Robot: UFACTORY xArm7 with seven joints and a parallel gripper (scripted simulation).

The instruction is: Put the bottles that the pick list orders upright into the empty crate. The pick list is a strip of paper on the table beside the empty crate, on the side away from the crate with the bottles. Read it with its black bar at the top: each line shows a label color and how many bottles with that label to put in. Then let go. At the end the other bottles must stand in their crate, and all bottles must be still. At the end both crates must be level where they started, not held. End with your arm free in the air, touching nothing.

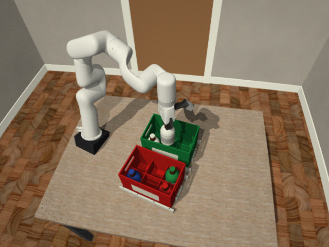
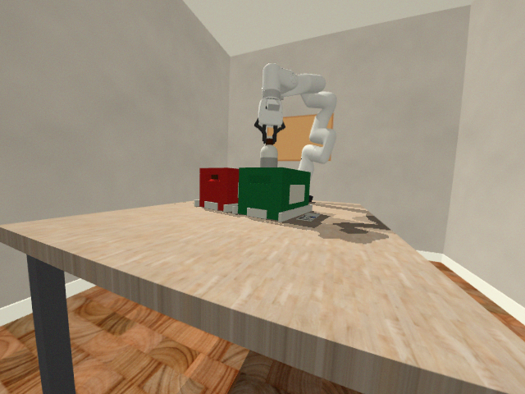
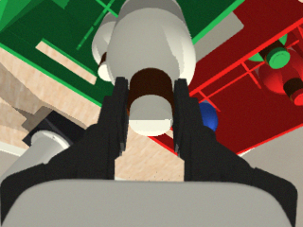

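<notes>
The white-labelled bottle lies 70 mm below my hand. From my hand the other things lie so: green crate (220 mm below, 40 mm to the left, 10 mm ahead); then red crate (220 mm below, 180 mm to the right, 70 mm behind); then green-labelled bottle (220 mm below, 170 mm to the right, 30 mm ahead).
</notes>
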